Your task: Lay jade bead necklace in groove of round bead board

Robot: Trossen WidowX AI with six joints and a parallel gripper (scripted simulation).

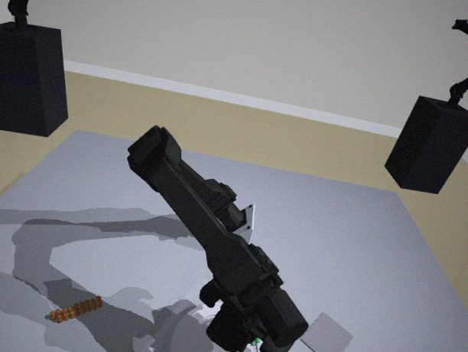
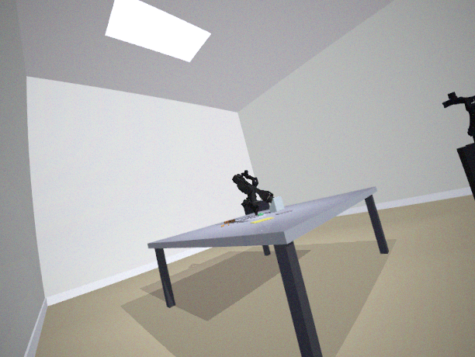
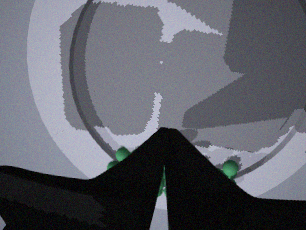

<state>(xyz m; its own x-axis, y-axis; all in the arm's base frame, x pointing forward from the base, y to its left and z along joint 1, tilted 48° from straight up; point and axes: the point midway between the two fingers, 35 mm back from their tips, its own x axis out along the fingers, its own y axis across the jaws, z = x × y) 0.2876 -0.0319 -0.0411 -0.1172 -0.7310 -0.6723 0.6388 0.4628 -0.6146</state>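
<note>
Right now my gripper tip is 10 mm short of the round bead board, 30 mm to the left of it and 10 mm above it. Also, from my gripper tip: yellow strip (210 mm ahead, 200 mm to the left, 20 mm below); flat grey square (30 mm behind, 210 mm to the left, 20 mm below).
</note>
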